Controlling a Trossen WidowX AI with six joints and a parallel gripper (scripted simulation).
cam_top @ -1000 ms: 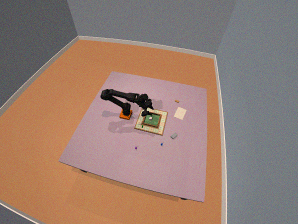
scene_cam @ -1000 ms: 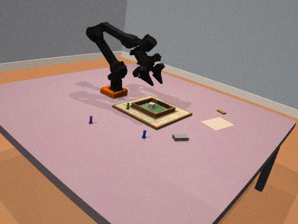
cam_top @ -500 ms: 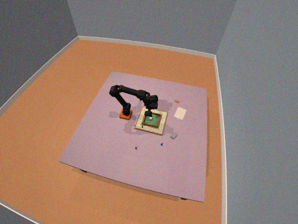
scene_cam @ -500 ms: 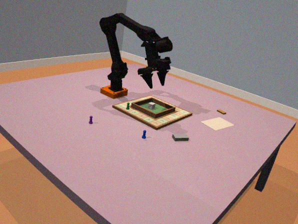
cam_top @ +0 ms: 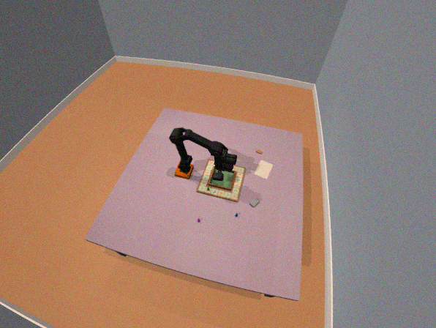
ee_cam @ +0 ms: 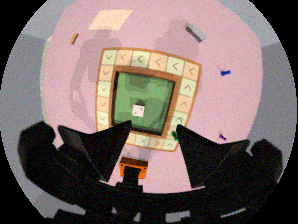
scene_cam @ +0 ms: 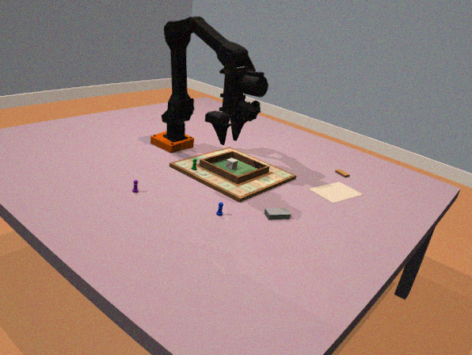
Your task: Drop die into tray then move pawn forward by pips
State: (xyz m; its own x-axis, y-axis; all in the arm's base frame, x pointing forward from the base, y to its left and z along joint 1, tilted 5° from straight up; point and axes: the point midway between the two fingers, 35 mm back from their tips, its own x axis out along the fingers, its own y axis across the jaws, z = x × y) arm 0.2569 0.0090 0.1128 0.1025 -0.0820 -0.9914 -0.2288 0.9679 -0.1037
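The green pawn is 5 cm behind my gripper tip, 8 cm to the right of it and 8 cm below it. The rest, counted from my gripper tip: pale die 1 cm behind, 3 cm to the left, 8 cm below; blue pawn 19 cm ahead, 18 cm to the right, 9 cm below; green tray floor 1 cm ahead, 4 cm to the left, 10 cm below.
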